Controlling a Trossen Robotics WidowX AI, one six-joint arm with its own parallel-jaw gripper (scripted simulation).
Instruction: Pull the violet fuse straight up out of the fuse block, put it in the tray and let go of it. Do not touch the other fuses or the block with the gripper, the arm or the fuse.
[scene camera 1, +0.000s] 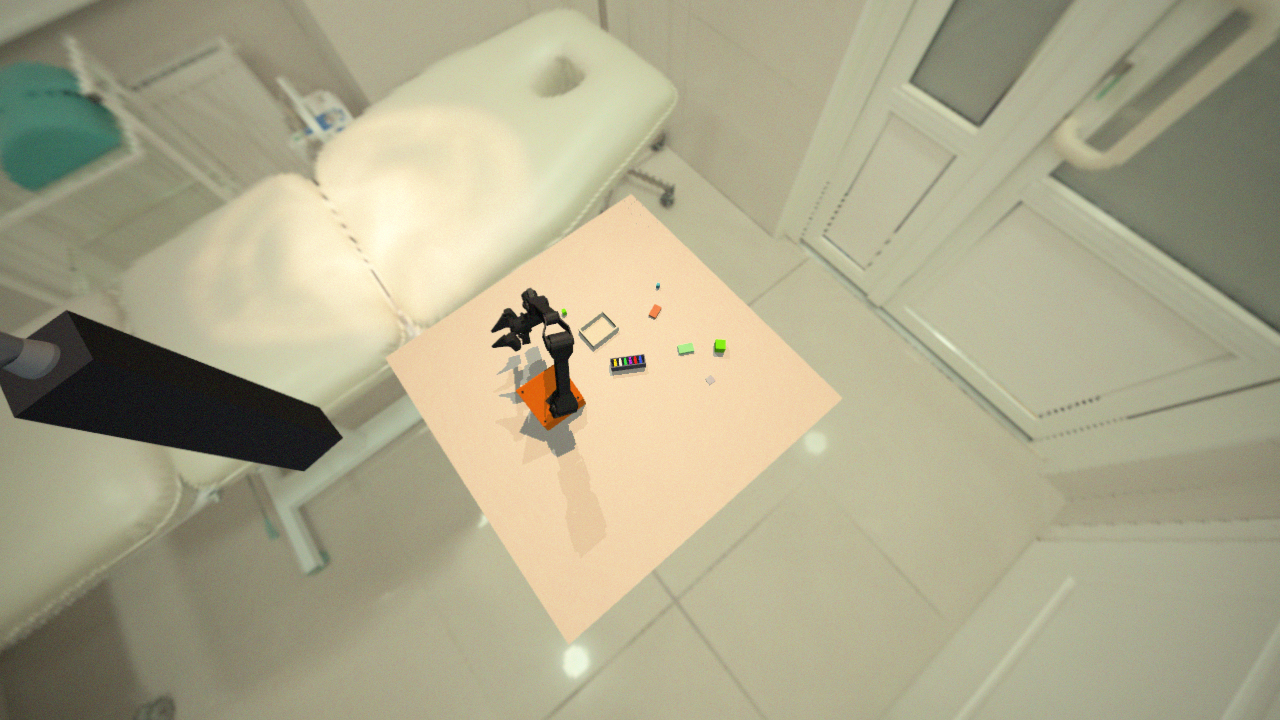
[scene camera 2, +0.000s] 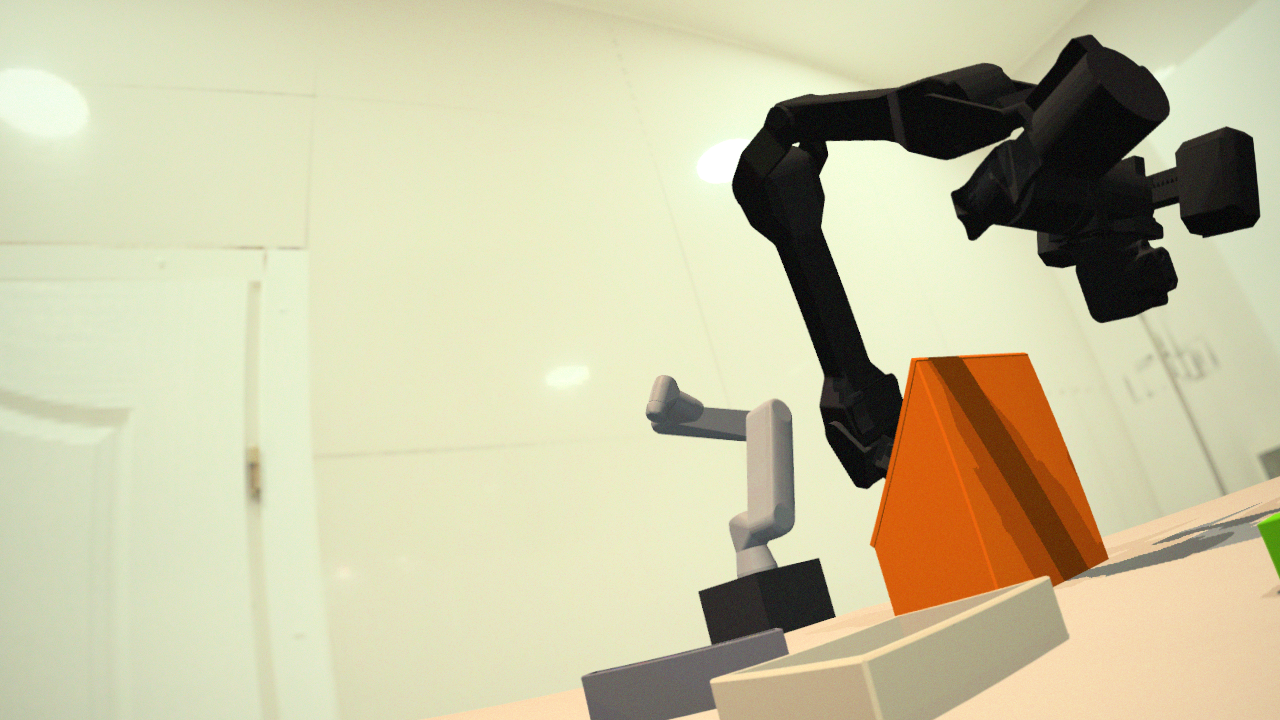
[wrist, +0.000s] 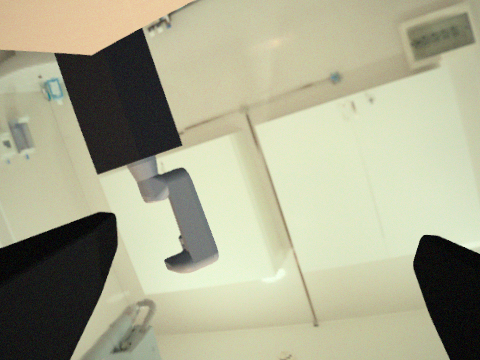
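Pale tray (scene camera 1: 598, 329), visible. My gripper (scene camera 2: 1204, 222), open, holding nothing. Gripper (scene camera 1: 491, 339), again (wrist: 270, 241).
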